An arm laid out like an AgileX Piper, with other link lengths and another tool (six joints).
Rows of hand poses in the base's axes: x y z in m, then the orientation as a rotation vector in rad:
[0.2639, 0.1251, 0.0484, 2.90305, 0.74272, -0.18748]
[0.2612, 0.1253, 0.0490, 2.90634, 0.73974, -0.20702]
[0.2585, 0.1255, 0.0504, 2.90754, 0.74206, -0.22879]
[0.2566, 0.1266, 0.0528, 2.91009, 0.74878, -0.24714]
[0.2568, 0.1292, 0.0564, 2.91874, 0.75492, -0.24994]
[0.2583, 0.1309, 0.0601, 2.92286, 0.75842, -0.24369]
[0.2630, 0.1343, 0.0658, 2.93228, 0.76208, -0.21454]
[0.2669, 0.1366, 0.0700, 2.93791, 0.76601, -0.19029]
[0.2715, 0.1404, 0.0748, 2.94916, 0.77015, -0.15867]
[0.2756, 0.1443, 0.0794, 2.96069, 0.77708, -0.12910]
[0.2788, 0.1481, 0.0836, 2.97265, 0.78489, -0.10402]
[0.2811, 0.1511, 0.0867, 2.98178, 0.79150, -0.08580]
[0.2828, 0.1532, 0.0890, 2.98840, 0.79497, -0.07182]
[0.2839, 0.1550, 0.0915, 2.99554, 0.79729, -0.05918]
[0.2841, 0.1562, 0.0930, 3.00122, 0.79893, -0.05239]
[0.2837, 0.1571, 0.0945, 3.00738, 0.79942, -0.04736]
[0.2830, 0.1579, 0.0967, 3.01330, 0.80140, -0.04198]
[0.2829, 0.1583, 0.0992, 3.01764, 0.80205, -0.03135]
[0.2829, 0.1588, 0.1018, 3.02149, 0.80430, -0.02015]
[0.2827, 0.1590, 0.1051, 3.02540, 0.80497, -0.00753]
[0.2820, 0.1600, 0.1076, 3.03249, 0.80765, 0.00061]
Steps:
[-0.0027, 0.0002, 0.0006, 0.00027, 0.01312, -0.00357]
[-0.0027, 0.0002, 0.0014, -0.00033, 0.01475, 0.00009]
[-0.0019, 0.0011, 0.0024, 0.00261, 0.01319, 0.00267]
[0.0002, 0.0026, 0.0036, 0.00958, 0.00397, 0.00158]
[0.0015, 0.0017, 0.0037, 0.00540, -0.00302, 0.00144]
[0.0047, 0.0034, 0.0057, 0.01259, -0.01695, 0.00124]
[0.0039, 0.0023, 0.0042, 0.00885, -0.01431, 0.00206]
[0.0046, 0.0038, 0.0048, 0.01518, -0.01783, 0.00118]
[0.0041, 0.0039, 0.0046, 0.01622, -0.01599, 0.00275]
[0.0032, 0.0038, 0.0042, 0.01651, -0.01275, 0.00305]
[0.0023, 0.0030, 0.0031, 0.01276, -0.00897, 0.00268]
[0.0017, 0.0021, 0.0023, 0.00907, -0.00704, 0.00113]
[0.0011, 0.0018, 0.0025, 0.00911, -0.00612, 0.00029]
[0.0002, 0.0012, 0.0015, 0.00674, -0.00280, 0.00006]
[-0.0004, 0.0009, 0.0015, 0.00664, -0.00166, -0.00076]
[-0.0007, 0.0008, 0.0022, 0.00685, -0.00181, 0.00021]
[-0.0001, 0.0004, 0.0025, 0.00585, -0.00553, -0.00029]
[0.0000, 0.0005, 0.0026, 0.00592, -0.00586, 0.00078]
[-0.0002, 0.0002, 0.0033, 0.00584, -0.00681, -0.00019]
[-0.0007, 0.0010, 0.0025, 0.00862, -0.00308, 0.00050]

